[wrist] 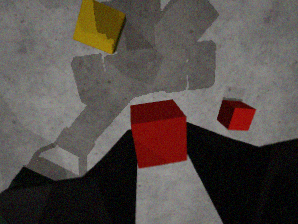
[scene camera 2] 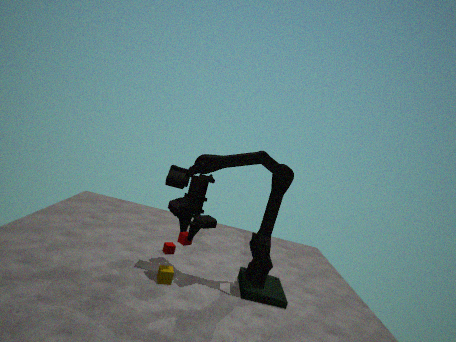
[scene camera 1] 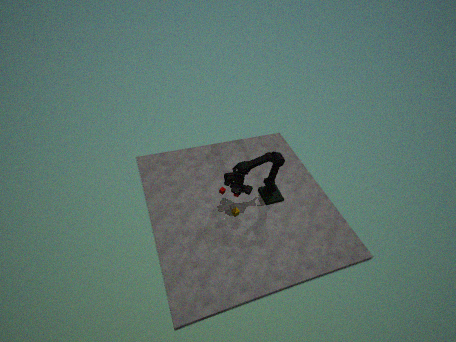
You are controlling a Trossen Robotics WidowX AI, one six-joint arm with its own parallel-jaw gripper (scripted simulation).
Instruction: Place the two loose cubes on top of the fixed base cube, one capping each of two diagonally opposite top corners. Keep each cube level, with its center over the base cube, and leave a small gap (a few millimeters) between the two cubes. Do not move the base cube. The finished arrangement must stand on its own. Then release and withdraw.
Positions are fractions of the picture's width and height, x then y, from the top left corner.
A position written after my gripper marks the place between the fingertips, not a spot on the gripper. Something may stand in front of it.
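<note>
In scene camera 2 I see my gripper (scene camera 2: 0.41, 0.70). The wrist view shows more: my gripper (wrist: 0.53, 0.59) carries a red cube (wrist: 0.54, 0.58), and there is also another red cube (wrist: 0.79, 0.52) in view.
</note>
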